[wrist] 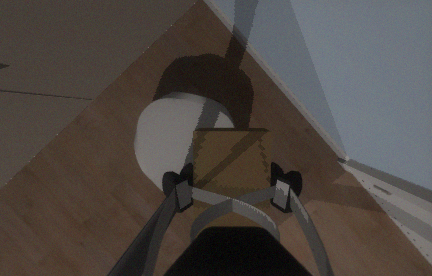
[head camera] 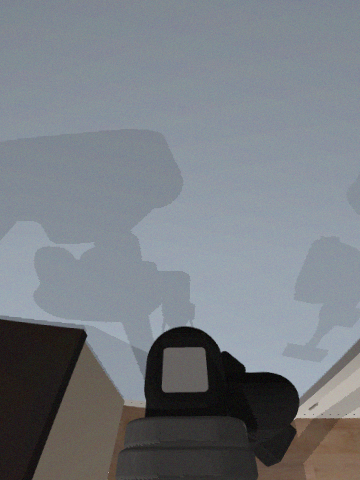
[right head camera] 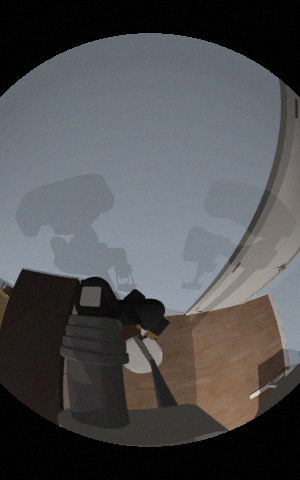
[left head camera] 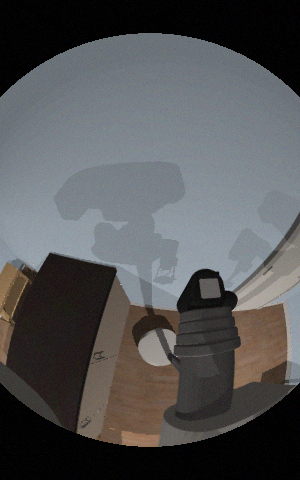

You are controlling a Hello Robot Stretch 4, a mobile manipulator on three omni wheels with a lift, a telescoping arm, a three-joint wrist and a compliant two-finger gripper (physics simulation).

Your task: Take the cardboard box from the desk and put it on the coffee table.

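Pixels of known places: gripper, fingertip midpoint: point(wrist: 231, 178); robot's base, link origin: point(wrist: 191, 140) point(right head camera: 141, 353) point(left head camera: 158, 345).
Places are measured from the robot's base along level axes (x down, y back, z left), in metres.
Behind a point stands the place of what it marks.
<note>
The brown cardboard box point(wrist: 231, 155) {x -0.983, y -0.187, z -0.068 m} is between the two black fingertips of my gripper point(wrist: 231, 178) {x -0.937, y -0.166, z -0.088 m} in the wrist view. The gripper is shut on it, with a fingertip at each side, and holds it above the wooden floor. In the right head camera view a small tan bit of the box point(right head camera: 153, 334) {x -0.983, y -0.136, z -0.102 m} shows below the black wrist; the fingers there are largely hidden. In the head camera view the wrist and arm cover the box. A coffee table cannot be made out in these views.
A dark-topped cabinet or desk point(head camera: 35, 360) {x -0.883, y -0.361, z 0.432 m} point(left head camera: 60, 325) {x -0.883, y -0.046, z 0.556 m} point(right head camera: 37, 330) {x -0.883, y -0.094, z 0.537 m} stands at the left. The round white robot base point(left head camera: 157, 348) {x -0.187, y 0.016, z 0.017 m} point(right head camera: 144, 356) {x -0.187, y 0.027, z -0.037 m} point(wrist: 165, 135) {x -0.188, y 0.021, z 0.076 m} is on the floor below the arm. A blue wall is ahead, with a white door point(right head camera: 260, 265) {x -0.957, y -0.365, z -0.884 m} at the right. Tan furniture point(left head camera: 12, 292) {x -0.123, y -0.059, z 2.408 m} is at the far left.
</note>
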